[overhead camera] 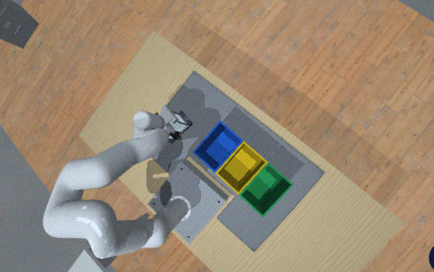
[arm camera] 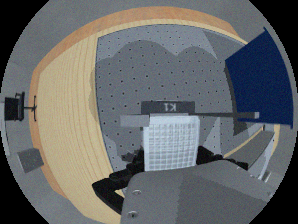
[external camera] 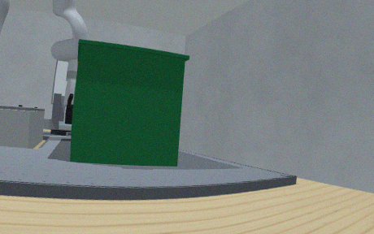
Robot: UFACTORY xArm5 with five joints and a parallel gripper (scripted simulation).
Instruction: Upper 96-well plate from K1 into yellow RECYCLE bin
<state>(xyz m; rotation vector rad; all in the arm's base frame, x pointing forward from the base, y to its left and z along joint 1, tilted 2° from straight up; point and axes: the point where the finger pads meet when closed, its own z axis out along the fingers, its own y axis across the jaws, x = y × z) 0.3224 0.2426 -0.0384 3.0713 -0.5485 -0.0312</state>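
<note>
Now: hand 10 mm above the 96-well plate. The rest, counted from my hand: yellow bin 10 mm ahead, 410 mm to the right, 40 mm above; green bin 10 mm behind, 540 mm to the right, 40 mm above; blue bin 40 mm ahead, 280 mm to the right, 40 mm above.
</note>
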